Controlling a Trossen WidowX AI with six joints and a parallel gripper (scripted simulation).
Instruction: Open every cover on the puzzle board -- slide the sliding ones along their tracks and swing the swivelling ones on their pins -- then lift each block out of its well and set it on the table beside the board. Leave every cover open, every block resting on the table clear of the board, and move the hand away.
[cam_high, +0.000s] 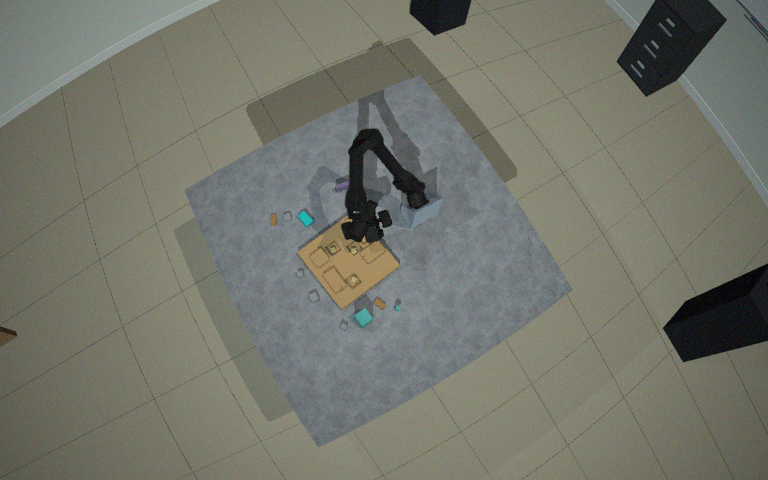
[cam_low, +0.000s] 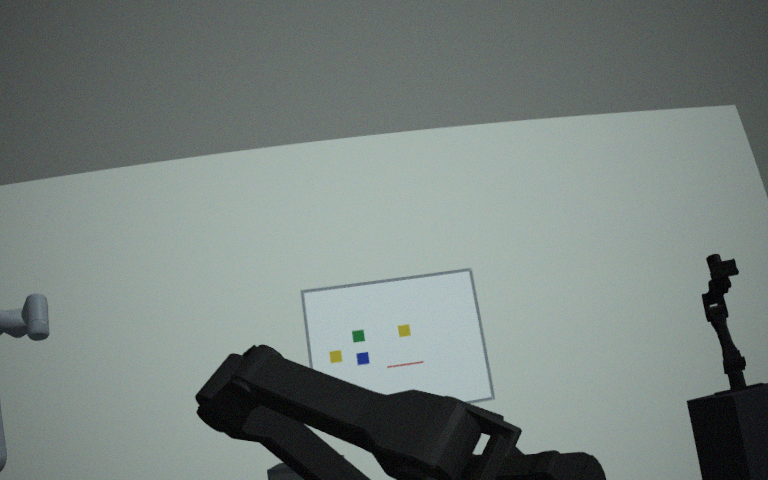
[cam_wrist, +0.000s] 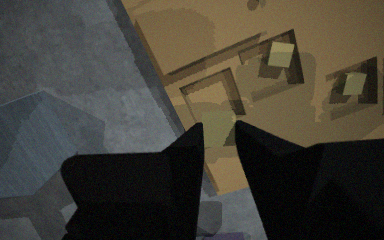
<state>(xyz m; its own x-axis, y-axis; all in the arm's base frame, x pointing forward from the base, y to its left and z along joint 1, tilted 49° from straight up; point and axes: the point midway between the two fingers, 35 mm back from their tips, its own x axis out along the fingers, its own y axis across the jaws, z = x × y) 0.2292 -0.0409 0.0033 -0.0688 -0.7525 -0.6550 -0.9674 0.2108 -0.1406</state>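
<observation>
Now: gripper tip 6 cm short of the tiny teal cube, 31 cm to the right of it and 7 cm above it. From my gripper tip the other things lie so: purple block 5 cm behind, 24 cm to the right, 7 cm below; then tan puzzle board 11 cm ahead, 2 cm to the left, 6 cm below; then orange block 10 cm ahead, 25 cm to the left, 8 cm below.
</observation>
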